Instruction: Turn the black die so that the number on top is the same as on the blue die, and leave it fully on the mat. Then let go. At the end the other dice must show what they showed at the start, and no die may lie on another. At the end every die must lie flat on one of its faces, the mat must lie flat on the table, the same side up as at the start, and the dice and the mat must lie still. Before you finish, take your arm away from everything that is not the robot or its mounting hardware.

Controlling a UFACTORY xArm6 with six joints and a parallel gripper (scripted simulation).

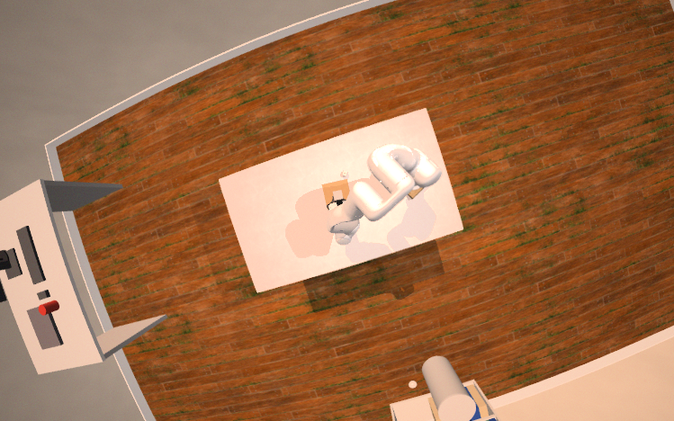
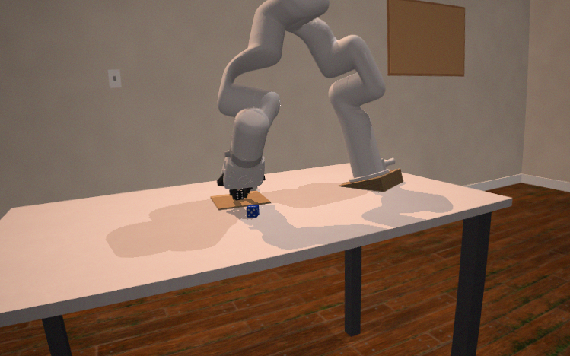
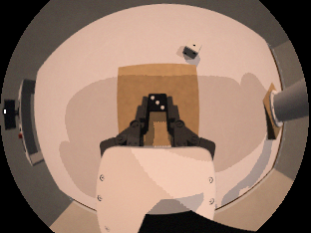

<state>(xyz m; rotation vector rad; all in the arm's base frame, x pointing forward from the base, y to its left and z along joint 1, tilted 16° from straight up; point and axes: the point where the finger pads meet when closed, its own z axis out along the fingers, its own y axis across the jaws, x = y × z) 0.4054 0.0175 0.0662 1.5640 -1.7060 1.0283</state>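
Right now the mat is 2 cm to the right of my hand and 3 cm below it. The rest, counted from my hand: blue die (14 cm to the left, 2 cm below); then black die (2 cm to the right, 1 cm below); then white die (7 cm behind, 11 cm to the right, 2 cm below).
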